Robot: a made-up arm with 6 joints.
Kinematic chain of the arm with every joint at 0, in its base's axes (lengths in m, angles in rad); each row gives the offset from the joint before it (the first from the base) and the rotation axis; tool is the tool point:
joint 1: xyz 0 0 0.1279 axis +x
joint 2: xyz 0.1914 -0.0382 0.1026 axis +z
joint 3: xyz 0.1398 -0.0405 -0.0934 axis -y
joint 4: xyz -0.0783 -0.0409 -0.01 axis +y
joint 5: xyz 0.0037 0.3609 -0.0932 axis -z
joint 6: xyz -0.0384 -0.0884 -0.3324 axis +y
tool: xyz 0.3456 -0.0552 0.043
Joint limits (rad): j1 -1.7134..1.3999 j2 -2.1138..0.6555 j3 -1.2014..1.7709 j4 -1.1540..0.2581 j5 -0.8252..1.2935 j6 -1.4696..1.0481
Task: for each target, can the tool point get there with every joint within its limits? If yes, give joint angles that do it. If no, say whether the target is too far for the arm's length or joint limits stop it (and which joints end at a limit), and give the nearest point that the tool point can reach.
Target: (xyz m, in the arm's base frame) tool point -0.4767 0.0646 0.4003
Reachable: no: joint limits stop it (at a limit: joint 3, joint 4, joint 5, joint 6) | nearest point -0.3883 0.0573 0.3695 | short by 0.094 m
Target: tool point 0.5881 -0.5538 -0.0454
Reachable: yes | joints -0.6859 -0.7107 0.0799 -0.3507 0.4054 0.6818
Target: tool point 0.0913 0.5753 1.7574
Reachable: no: too far | nearest point 0.1354 0.2746 1.0626 | short by 0.758 m
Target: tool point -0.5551 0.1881 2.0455
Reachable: no: too far | nearest point -0.0043 0.0935 1.0815 | short by 1.114 m
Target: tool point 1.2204 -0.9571 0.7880
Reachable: no: too far | nearest point 0.8265 -0.6028 0.5436 | short by 0.583 m
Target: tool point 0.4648 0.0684 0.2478
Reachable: yes | joints 1.1195 -0.0919 0.5134 -0.2311 -0.5354 -1.0795
